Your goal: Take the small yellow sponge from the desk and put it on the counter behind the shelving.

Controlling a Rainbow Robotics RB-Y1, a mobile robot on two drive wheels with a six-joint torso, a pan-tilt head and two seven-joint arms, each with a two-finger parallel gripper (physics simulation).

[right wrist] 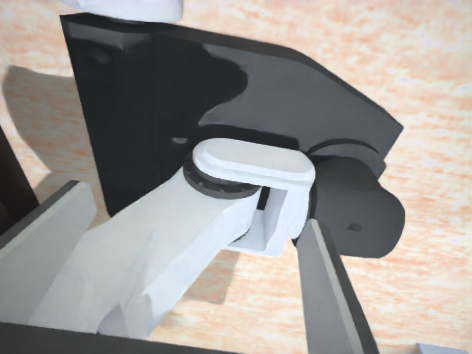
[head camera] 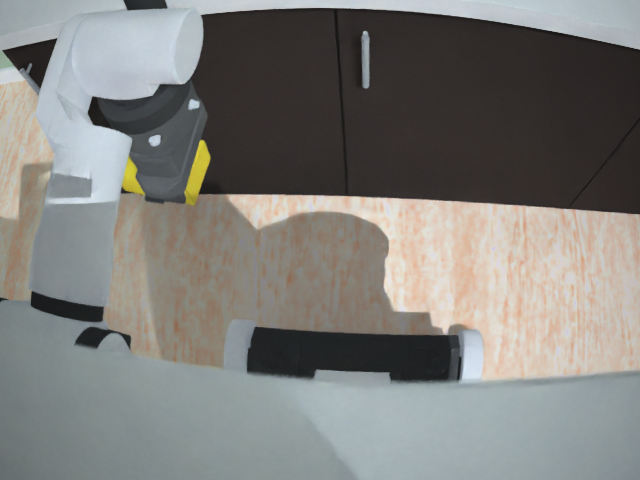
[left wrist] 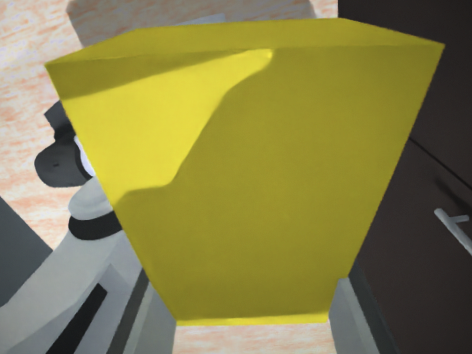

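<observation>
The yellow sponge fills most of the left wrist view and sticks out on both sides of the left gripper in the head camera view. My left gripper is shut on the sponge, with a finger on each side of it. It is in front of the dark cabinet doors, below the counter edge. The pale counter shows along the top of the head camera view. My right gripper is open, its fingers wide apart. The shelving does not show.
Dark cabinet doors with a metal handle stand beyond a strip of wood-patterned floor. My black and white base shows low in the head camera view and in the right wrist view.
</observation>
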